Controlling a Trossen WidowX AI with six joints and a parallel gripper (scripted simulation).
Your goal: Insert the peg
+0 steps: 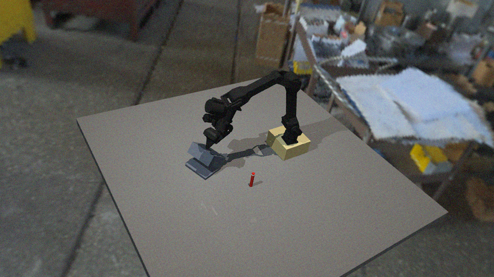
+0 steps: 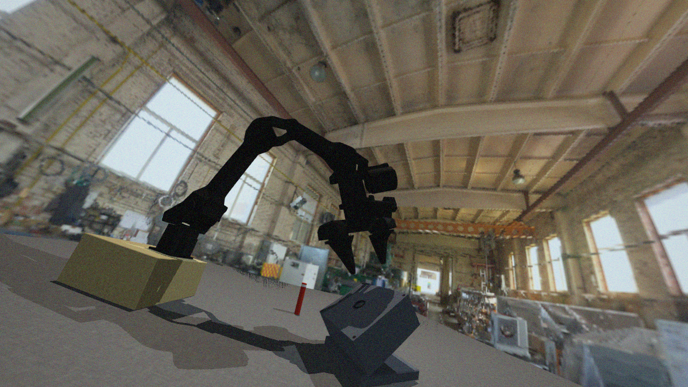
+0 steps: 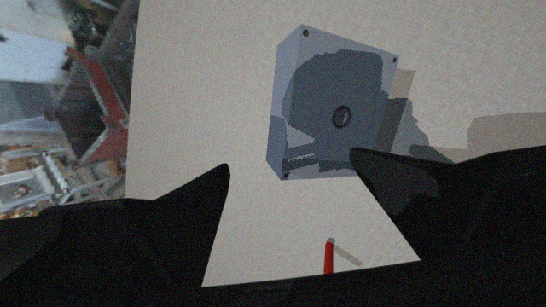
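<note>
The round red peg is 150 mm behind my gripper tip, 150 mm to the left of it and 90 mm below it. The rest, counted from my gripper tip: grey foot plate 20 mm ahead, 30 mm to the right, 150 mm below; grey sloped panel 40 mm to the right, 80 mm below.
</note>
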